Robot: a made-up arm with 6 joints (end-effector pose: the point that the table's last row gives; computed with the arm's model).
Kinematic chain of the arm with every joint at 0, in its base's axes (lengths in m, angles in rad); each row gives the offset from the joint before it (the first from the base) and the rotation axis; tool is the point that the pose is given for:
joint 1: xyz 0 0 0.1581 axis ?
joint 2: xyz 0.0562 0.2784 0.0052 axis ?
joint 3: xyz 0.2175 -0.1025 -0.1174 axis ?
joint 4: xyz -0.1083 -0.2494 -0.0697 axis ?
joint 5: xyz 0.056 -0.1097 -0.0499 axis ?
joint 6: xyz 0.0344 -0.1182 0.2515 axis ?
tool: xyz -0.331 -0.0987 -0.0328
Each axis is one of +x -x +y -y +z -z.
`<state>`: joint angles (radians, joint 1 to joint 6).
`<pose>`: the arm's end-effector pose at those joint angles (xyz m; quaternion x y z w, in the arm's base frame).
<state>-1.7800 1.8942 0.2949 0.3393 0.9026 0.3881</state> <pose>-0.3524 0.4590 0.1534 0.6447 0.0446 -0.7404 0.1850</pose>
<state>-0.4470 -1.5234 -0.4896 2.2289 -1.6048 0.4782</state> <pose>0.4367 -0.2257 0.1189 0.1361 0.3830 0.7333 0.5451</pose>
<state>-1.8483 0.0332 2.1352 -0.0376 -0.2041 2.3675</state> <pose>0.4879 -0.7768 -0.0189 0.0997 -0.9138 0.1361 0.3694</pose>
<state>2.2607 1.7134 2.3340 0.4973 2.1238 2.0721</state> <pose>-0.2501 -0.4934 -0.0121 -0.5028 0.6260 -0.1418 0.5790</pose>
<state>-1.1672 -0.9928 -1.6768 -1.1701 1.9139 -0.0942</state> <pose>0.6835 0.2899 -0.0958 -0.6363 0.7300 0.0943 0.2310</pose>
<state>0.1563 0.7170 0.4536 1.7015 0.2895 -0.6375</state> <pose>0.0145 -0.6108 -0.2728 0.2818 -0.1435 0.3127 0.8956</pose>
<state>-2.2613 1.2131 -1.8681 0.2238 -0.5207 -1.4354</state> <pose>0.0990 -0.6052 0.2590 -0.4480 -0.3766 0.3423 0.7350</pose>
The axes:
joint 1: +z
joint 2: +y
joint 3: +z
joint 4: -y
joint 5: +x
joint 6: -y

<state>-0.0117 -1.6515 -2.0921 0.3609 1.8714 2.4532</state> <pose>0.3933 0.0613 -0.0693 -0.1115 0.0285 0.5123 0.8511</pose>
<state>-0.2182 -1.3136 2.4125 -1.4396 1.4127 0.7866</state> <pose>0.3863 0.1265 0.8760 -0.4042 -0.1649 0.1976 0.8777</pose>
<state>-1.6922 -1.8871 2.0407 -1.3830 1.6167 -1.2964</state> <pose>0.2429 0.0907 1.3794 0.2193 0.4752 -0.6932 0.4956</pose>
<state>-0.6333 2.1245 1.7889 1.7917 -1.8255 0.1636</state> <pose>-0.4006 0.3413 0.0568 0.0159 0.2241 -0.3913 0.8924</pose>
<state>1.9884 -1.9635 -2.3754 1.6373 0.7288 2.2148</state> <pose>-0.4685 -0.2086 -0.0657 0.1771 0.6000 0.7801 0.0028</pose>
